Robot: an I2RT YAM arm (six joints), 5 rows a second.
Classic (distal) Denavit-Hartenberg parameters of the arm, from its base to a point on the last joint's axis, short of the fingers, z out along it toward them. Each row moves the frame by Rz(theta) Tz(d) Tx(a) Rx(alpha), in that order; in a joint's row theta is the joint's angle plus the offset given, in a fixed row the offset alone. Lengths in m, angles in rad.
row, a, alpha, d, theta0
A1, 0.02, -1.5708, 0.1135, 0
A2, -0.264, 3.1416, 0, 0
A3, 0.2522, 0, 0, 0.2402
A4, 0.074, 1.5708, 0, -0.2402
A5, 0, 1.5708, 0, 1.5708
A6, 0, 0, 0.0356, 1.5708
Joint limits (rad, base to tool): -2.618..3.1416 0..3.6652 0..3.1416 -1.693..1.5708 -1.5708..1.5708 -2.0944..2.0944
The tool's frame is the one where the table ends.
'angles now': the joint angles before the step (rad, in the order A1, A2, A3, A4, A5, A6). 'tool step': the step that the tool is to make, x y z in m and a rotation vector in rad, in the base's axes. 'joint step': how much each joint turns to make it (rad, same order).
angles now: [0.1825, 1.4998, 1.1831, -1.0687, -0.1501, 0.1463]
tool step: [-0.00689, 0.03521, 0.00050, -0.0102, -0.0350, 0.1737]
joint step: [0.1320, 0.0000, 0.0000, 0.0248, 0.0099, -0.0450]
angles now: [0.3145, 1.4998, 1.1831, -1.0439, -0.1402, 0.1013]
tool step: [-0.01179, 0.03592, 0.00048, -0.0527, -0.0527, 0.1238]
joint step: [0.1453, -0.0001, 0.0000, 0.0294, 0.0717, 0.0057]
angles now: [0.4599, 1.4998, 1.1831, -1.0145, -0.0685, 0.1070]
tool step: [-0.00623, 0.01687, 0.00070, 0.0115, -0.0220, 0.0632]
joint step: [0.0637, 0.0000, 0.0001, 0.0248, 0.0004, 0.0004]
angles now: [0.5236, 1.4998, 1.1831, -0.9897, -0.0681, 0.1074]
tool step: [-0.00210, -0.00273, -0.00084, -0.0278, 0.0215, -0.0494]
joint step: [-0.0016, 0.0000, 0.0001, -0.0302, 0.0247, 0.0431]
